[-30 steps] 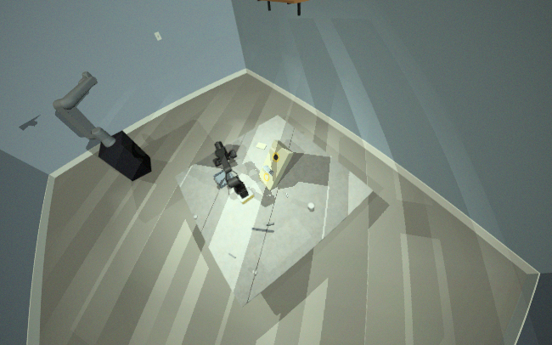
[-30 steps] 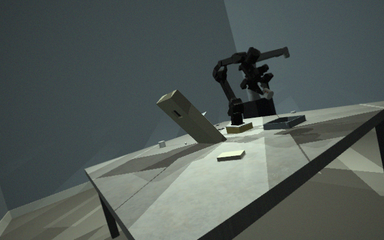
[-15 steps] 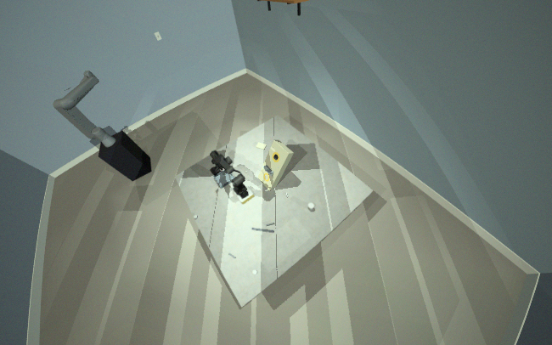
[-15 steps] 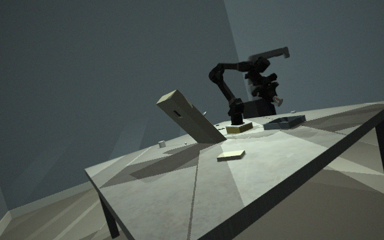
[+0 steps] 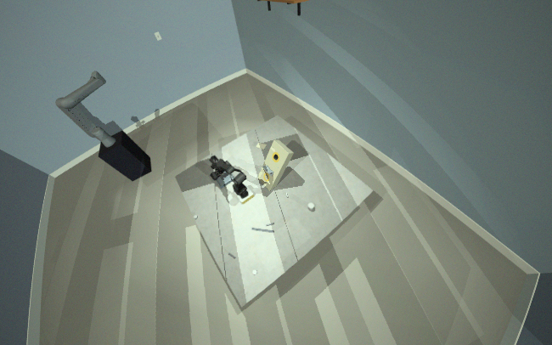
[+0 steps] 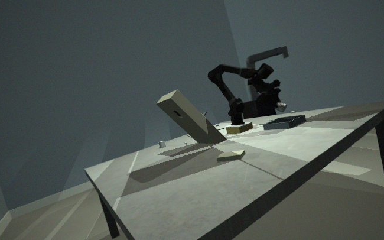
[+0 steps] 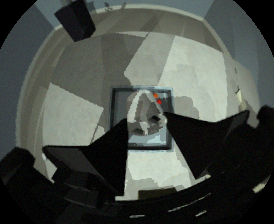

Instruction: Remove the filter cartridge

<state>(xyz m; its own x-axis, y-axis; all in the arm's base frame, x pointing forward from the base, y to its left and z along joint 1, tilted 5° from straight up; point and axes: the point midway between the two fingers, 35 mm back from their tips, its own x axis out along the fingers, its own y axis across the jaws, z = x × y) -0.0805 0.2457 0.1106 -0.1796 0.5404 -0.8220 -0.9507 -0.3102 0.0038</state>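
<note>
Right now the round filter cartridge is right at my gripper tip. From my gripper tip the other things lie so: tray (9 cm below); beige block (46 cm ahead, 15 cm to the left, 10 cm below); service panel (41 cm ahead, 23 cm to the right, 5 cm above).
</note>
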